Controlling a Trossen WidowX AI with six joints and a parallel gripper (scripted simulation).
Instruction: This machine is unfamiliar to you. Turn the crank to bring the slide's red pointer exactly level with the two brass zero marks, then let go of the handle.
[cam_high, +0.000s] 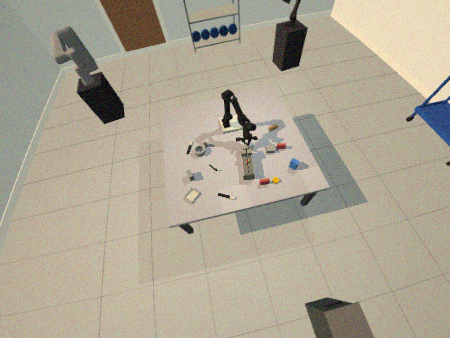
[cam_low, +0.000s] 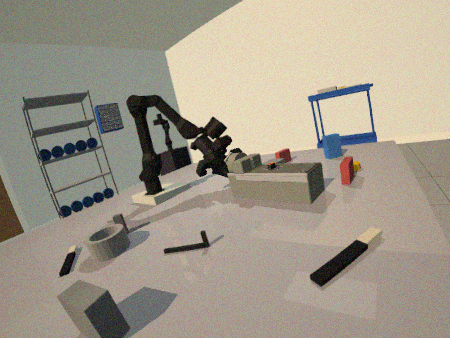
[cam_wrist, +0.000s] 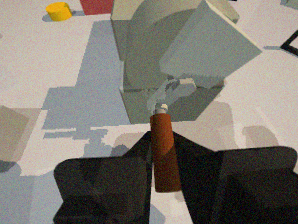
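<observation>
The brown crank handle is 20 mm behind my gripper tip, 20 mm above it and 10 mm to the left of it. The rest, counted from my gripper tip: yellow disc (370 mm ahead, 100 mm to the left, 30 mm below); red pointer (160 mm ahead, 60 mm to the right, 40 mm above); black l-shaped piece (330 mm to the right, 70 mm ahead, 30 mm below).
</observation>
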